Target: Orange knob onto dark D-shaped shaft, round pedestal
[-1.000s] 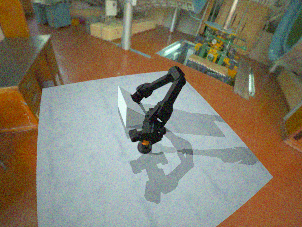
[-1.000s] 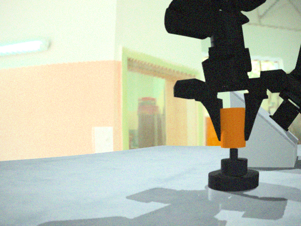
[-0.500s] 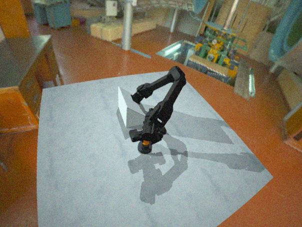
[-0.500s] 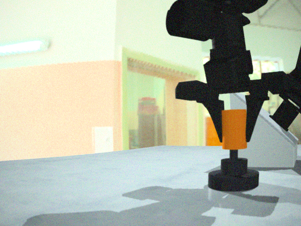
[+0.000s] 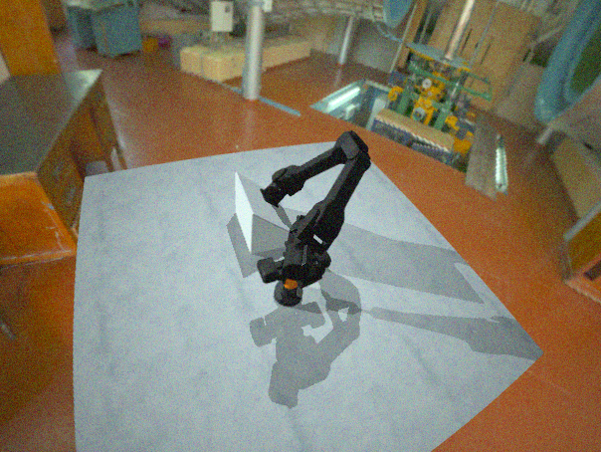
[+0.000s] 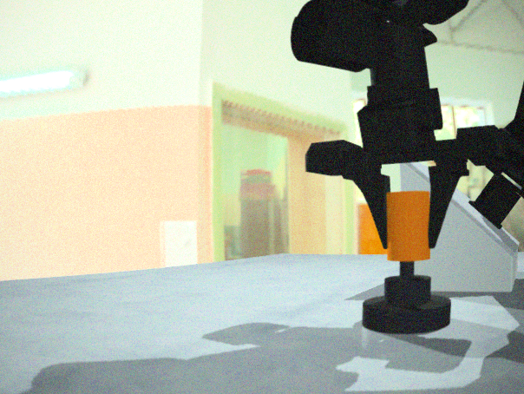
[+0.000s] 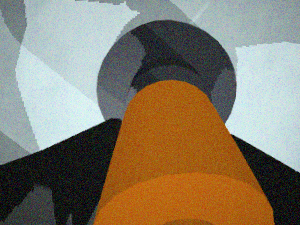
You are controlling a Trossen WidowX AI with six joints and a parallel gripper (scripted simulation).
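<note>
My gripper tip is now 20 mm below the orange knob. Also, from my gripper tip: dark round pedestal 40 mm below.
</note>
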